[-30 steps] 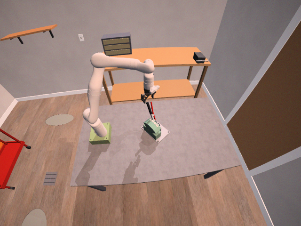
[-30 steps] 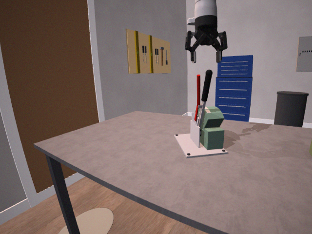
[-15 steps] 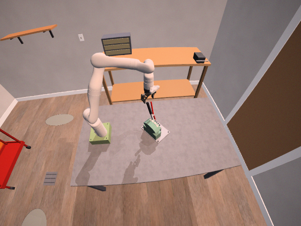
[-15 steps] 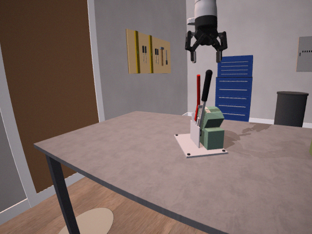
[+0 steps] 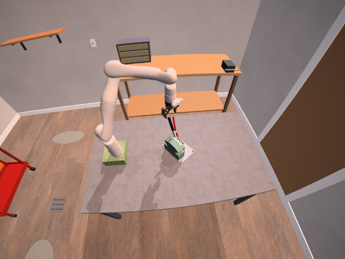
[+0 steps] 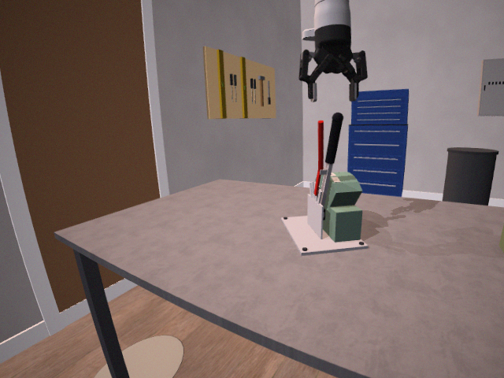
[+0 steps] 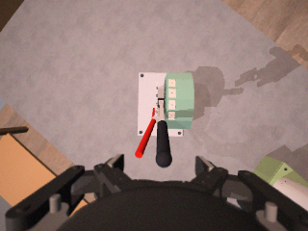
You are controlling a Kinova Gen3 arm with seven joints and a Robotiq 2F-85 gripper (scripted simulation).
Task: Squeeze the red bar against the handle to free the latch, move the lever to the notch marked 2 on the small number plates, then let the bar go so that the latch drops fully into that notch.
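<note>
My hand is 4 cm short of the red bar, 3 cm to the left of it and 17 cm above it. From my hand the other things lie so: green lever unit: 5 cm ahead, 8 cm to the right, 27 cm below.
</note>
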